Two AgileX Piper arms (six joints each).
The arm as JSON. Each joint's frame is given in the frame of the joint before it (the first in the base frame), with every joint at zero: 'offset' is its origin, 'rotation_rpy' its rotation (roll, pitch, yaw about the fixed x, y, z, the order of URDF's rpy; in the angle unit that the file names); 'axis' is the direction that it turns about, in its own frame. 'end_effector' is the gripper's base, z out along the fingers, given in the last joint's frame.
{
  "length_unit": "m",
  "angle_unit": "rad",
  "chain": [
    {
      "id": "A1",
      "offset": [
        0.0,
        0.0,
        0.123
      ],
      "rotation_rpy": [
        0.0,
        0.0,
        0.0
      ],
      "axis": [
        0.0,
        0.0,
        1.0
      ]
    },
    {
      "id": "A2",
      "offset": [
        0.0,
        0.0,
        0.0
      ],
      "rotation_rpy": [
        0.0,
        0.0,
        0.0
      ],
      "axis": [
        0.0,
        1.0,
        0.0
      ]
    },
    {
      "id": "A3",
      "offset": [
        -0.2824,
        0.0,
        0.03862
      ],
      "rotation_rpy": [
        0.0,
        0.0,
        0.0
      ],
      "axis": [
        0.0,
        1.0,
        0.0
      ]
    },
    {
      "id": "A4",
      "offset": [
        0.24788,
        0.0,
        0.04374
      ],
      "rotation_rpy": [
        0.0,
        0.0,
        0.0
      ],
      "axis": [
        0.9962,
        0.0,
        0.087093
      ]
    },
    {
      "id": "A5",
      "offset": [
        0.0,
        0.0,
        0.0
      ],
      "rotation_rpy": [
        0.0,
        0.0,
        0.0
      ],
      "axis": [
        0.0,
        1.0,
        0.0
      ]
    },
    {
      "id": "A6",
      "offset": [
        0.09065,
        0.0,
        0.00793
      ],
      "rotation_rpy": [
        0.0,
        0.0,
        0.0
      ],
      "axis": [
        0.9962,
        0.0,
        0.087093
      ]
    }
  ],
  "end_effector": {
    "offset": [
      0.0,
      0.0,
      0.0
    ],
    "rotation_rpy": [
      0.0,
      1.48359,
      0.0
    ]
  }
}
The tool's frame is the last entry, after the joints.
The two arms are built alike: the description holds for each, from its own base.
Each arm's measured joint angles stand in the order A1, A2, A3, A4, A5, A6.
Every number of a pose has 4 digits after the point.
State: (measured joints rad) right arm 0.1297 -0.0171 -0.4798 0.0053 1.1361 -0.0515; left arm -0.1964 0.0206 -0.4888 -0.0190 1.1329 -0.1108
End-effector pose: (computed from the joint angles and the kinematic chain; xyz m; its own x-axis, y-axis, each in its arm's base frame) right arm -0.0085 -0.0007 0.2657 -0.5128 -0.1165 -0.8506 -0.1588 0.9865 -0.0394; left arm -0.0041 -0.0008 0.2687 -0.5564 -0.0102 -0.8308 0.1443 0.9835 -0.1087
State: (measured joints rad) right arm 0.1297 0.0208 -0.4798 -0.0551 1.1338 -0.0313; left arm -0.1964 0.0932 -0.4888 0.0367 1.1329 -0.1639
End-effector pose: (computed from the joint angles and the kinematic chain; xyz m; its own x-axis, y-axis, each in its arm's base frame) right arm -0.0024 -0.0049 0.2662 -0.5436 -0.1259 -0.8298 -0.1178 0.9903 -0.0731; left arm 0.0072 0.0017 0.2686 -0.6119 -0.0289 -0.7904 0.0795 0.9920 -0.0978
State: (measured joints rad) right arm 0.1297 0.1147 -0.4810 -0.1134 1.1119 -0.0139; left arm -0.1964 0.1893 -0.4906 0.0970 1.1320 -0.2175
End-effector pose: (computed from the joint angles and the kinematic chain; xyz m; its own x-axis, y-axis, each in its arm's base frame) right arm 0.0125 -0.0077 0.2681 -0.6003 -0.1428 -0.7869 -0.0877 0.9898 -0.1127; left arm 0.0216 0.0038 0.2682 -0.6752 -0.0437 -0.7363 0.0128 0.9974 -0.0709
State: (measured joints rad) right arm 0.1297 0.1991 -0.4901 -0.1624 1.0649 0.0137; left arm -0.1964 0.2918 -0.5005 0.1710 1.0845 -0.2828
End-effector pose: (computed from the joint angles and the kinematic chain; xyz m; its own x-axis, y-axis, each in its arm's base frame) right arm 0.0272 -0.0094 0.2730 -0.6217 -0.1465 -0.7694 -0.0599 0.9884 -0.1397; left arm 0.0398 0.0060 0.2720 -0.6951 -0.0642 -0.7160 -0.0524 0.9979 -0.0386
